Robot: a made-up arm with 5 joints.
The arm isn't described. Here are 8 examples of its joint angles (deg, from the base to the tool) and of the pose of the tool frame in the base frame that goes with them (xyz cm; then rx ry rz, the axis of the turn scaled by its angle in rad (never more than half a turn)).
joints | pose
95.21 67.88 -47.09 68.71 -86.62 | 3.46 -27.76 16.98 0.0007 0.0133 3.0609
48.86 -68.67 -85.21 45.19 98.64 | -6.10 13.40 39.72 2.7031 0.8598 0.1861
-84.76 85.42 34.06 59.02 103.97 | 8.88 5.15 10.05 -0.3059 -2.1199 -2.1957
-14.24 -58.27 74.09 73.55 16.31 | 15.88 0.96 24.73 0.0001 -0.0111 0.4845
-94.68 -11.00 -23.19 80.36 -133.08 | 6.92 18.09 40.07 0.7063 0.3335 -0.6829
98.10 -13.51 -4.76 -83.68 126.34 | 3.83 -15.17 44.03 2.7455 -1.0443 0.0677
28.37 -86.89 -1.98 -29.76 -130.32 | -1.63 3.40 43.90 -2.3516 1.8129 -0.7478
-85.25 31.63 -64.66 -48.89 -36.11 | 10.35 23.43 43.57 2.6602 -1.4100 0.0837
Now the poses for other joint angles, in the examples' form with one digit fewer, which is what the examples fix.
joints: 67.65 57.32 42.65 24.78 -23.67
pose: 10.2 -10.5 11.0 0.239 0.635 -1.587
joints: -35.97 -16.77 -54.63 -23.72 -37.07
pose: 13.4 3.0 52.1 -1.876 2.408 -0.005
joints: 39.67 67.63 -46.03 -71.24 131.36
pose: 30.0 -20.5 24.3 -2.547 -0.262 0.659
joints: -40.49 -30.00 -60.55 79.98 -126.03
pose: 11.2 1.9 48.8 1.887 -0.177 -1.097
